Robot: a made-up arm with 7 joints.
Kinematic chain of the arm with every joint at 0, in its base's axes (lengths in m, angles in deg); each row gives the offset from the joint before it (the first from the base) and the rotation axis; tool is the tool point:
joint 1: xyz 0 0 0 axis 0 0.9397 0.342
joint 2: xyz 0 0 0 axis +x
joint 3: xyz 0 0 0 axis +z
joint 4: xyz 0.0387 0 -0.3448 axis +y
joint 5: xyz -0.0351 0 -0.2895 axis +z
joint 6: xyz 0 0 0 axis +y
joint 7: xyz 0 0 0 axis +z
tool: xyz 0 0 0
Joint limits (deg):
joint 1: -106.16..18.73
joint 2: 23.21..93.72
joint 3: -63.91..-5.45
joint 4: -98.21..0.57
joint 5: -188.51..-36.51
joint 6: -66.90..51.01
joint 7: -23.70..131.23
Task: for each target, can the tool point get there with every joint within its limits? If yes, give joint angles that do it. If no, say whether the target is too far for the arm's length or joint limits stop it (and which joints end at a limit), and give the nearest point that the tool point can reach.
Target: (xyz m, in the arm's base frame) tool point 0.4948 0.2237 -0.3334
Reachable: yes | joints -41.95 30.67 -10.77 -20.92 -127.66 -23.49 34.60
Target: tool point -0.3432 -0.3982 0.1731
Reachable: no: joint limits stop it (at a limit: joint 1, joint 2, joint 4) | nearest point 0.2630 -0.2922 0.2624 | short by 0.622 m
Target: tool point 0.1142 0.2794 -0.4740
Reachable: yes | joints 5.14 58.64 -57.19 -70.27 -61.62 -56.30 14.94
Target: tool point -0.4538 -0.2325 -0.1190
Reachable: no: joint limits stop it (at a limit: joint 1, joint 2, joint 3, joint 4) | nearest point 0.0238 -0.1298 -0.4539 | short by 0.592 m
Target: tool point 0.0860 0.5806 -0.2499
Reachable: yes | joints -5.49 67.03 -10.36 -8.12 -156.84 14.55 62.15
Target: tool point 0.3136 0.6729 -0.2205
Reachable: no: too far | nearest point 0.2586 0.5549 -0.1818 | short by 0.136 m
